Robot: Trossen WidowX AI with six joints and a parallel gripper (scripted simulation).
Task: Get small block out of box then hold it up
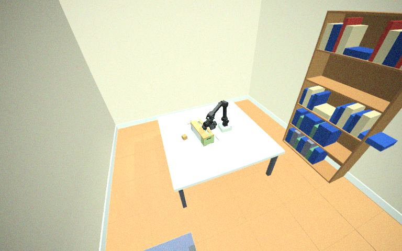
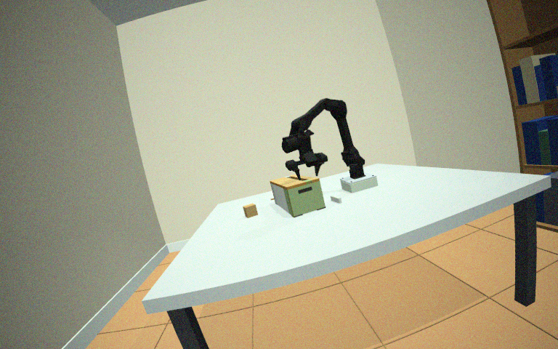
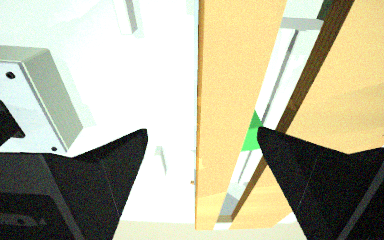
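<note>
The green block lies 50 mm ahead of my gripper tip, 40 mm below it and 30 mm to the right of it. From my gripper tip the other things lie so: box: 60 mm to the right, 60 mm below, 40 mm ahead; tan cube: 300 mm ahead, 100 mm below, 70 mm to the right.
</note>
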